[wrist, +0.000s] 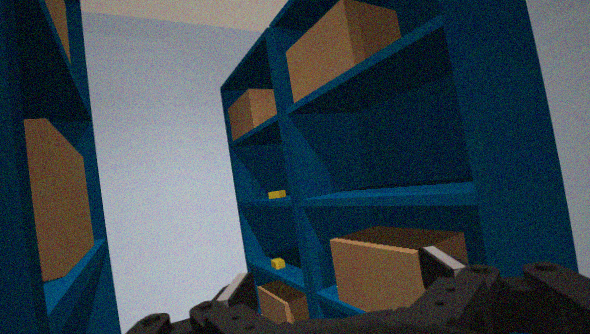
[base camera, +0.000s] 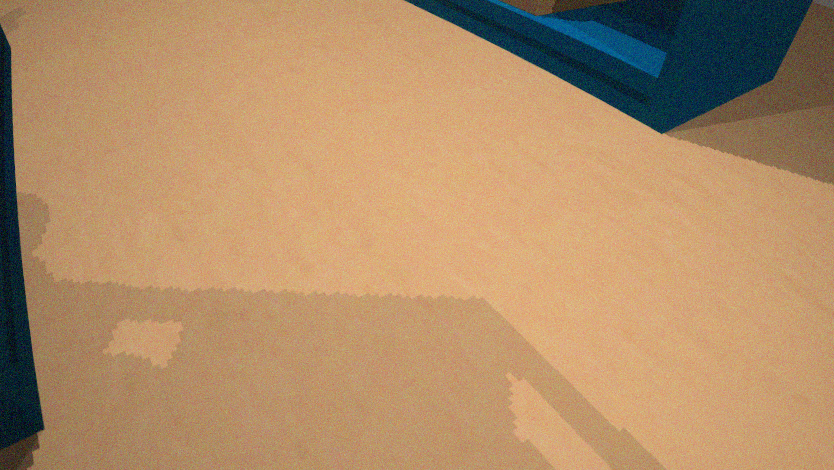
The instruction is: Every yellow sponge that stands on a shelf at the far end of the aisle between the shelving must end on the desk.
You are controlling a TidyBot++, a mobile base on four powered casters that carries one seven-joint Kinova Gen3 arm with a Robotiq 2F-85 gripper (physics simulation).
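Frame: origin at the arm's base, x ahead, y left, z up, level; centimetres.
Seen in the pictures: gripper, between the fingertips: (wrist: 336,279).
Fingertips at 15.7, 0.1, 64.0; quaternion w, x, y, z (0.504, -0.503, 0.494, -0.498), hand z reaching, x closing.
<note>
Pixels of each thing's top centre, then the offset from my fingertips to it, as dx, dy, dz.
- second yellow sponge, centre of its top: (wrist: 277,260) +178.2, +39.4, -45.8
- large box, centre of its top: (wrist: 390,236) +105.8, -22.7, -23.3
One yellow sponge (wrist: 277,194) stands on a middle shelf in the far bay of the right-hand blue shelving, in the wrist view. A second yellow sponge (wrist: 278,263) stands on the shelf below it in the same bay. My gripper (wrist: 336,279) is open, with its fingers wide apart at the bottom of the wrist view and no object between them. Both sponges are well beyond the fingertips. The desk does not show in either view.
The right-hand shelving (base camera: 723,64) (wrist: 510,150) holds cardboard boxes, including a large box (wrist: 377,275) low in the near bay. The left-hand shelving (base camera: 14,291) (wrist: 15,200) stands close on the left and holds a box (wrist: 60,200). A pale wall (wrist: 160,150) closes the aisle's far end.
</note>
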